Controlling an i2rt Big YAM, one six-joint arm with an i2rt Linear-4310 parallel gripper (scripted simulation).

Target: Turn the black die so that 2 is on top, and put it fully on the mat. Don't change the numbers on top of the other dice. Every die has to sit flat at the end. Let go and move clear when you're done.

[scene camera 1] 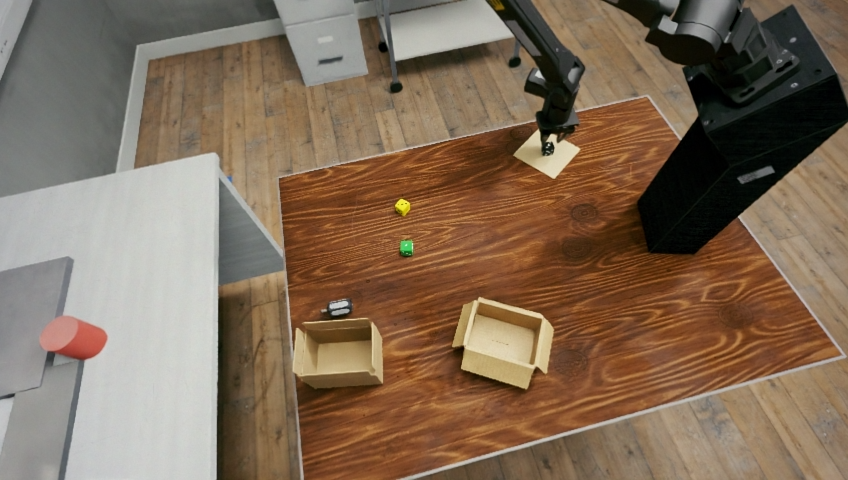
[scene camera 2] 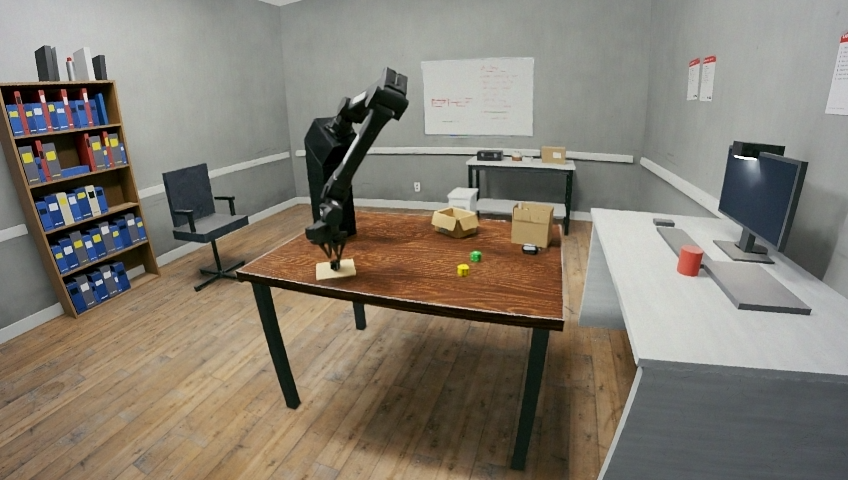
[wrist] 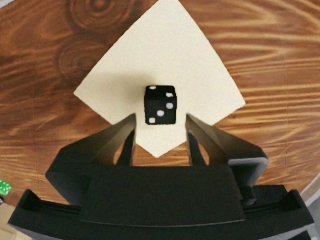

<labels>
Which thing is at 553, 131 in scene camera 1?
My gripper.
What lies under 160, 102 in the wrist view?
A black die.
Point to a tan mat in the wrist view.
At 157, 50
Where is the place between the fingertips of my gripper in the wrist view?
At 160, 119
</labels>
